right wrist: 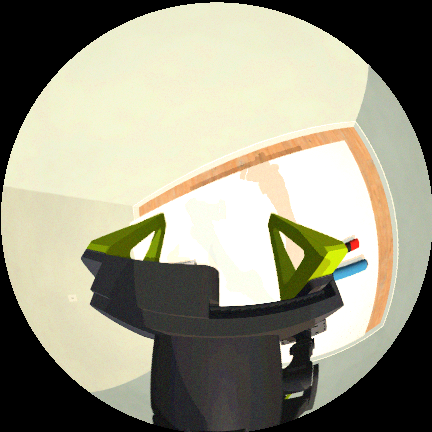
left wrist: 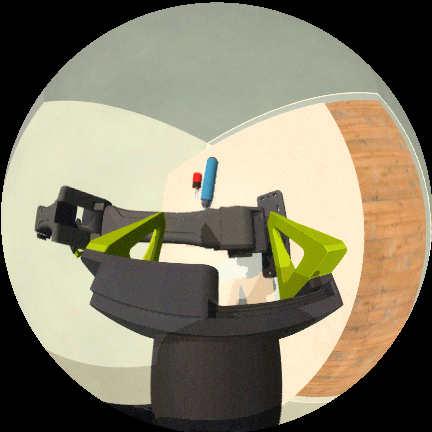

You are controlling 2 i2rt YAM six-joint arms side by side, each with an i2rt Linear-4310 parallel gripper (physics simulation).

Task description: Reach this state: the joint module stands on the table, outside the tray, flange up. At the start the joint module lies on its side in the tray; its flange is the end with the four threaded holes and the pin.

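Places are measured from the left arm's base along level axes (x left, y back, z up), in centimetres.
Where they show: left gripper, between the fingertips: [left wrist: 216, 217]; right gripper, between the fingertips: [right wrist: 216, 218]; right arm's base, origin of its link: [right wrist: 302, 332].
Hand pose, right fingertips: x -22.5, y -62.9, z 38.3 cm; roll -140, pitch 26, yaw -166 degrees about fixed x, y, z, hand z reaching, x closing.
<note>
Things, the pixels of their top centre, and the offset from my right fingertips. "spot": a spot on its surface instead. Level surfaces: height alone.
- table, height of its surface: dz -38.3 cm
- blue cylinder, a spot on its surface: [left wrist: 210, 177] [right wrist: 349, 275] spot: dx -35.1, dy +9.1, dz -35.4 cm
- black piece, centre of its top: [right wrist: 348, 247] [left wrist: 192, 183] dx -30.4, dy +0.3, dz -34.9 cm
The joint module does not show in either view. A thin grey edge [right wrist: 186, 262] shows just above the housing between the fingers in the right wrist view; I cannot tell whether it is the tray's rim. My left gripper is open and empty, high and facing across the table [left wrist: 320, 175] [right wrist: 320, 185] towards the far walls. My right gripper [right wrist: 216, 218] is open and empty above the table, tilted towards a wall. Its housing hides part of the table top.
The right arm [left wrist: 187, 227] stretches across the left wrist view, with its dark base plate [left wrist: 274, 201] at the right. A blue cylinder [left wrist: 210, 177] [right wrist: 351, 269] with a dark end lies beside a small red and black piece [left wrist: 197, 179] [right wrist: 354, 244]. Part of the left arm [right wrist: 301, 352] shows low right.
</note>
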